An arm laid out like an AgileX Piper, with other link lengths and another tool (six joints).
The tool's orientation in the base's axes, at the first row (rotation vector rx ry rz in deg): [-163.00, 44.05, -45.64]
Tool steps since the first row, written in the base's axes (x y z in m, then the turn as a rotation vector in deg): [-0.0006, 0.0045, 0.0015, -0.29, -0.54, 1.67]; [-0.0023, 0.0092, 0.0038, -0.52, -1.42, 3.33]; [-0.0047, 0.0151, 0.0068, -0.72, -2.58, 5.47]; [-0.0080, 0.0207, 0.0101, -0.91, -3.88, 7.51]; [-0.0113, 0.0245, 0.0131, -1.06, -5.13, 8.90]
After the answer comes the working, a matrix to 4 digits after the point.
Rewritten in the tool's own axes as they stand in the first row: [-0.0020, -0.0040, -0.0018, 0.82, 0.24, -1.56]; [-0.0045, -0.0078, -0.0049, 1.86, 0.75, -3.06]; [-0.0077, -0.0125, -0.0090, 3.27, 1.39, -4.95]; [-0.0114, -0.0166, -0.0138, 4.71, 2.17, -6.73]; [-0.0143, -0.0191, -0.0182, 5.86, 3.03, -7.94]
The tool's axes in the first row as the columns of a matrix, in the base's axes (rounded; the answer above uses it unrounded):
[0.7375, -0.4453, 0.5077]
[-0.4916, -0.8694, -0.0484]
[0.4630, -0.2139, -0.8601]

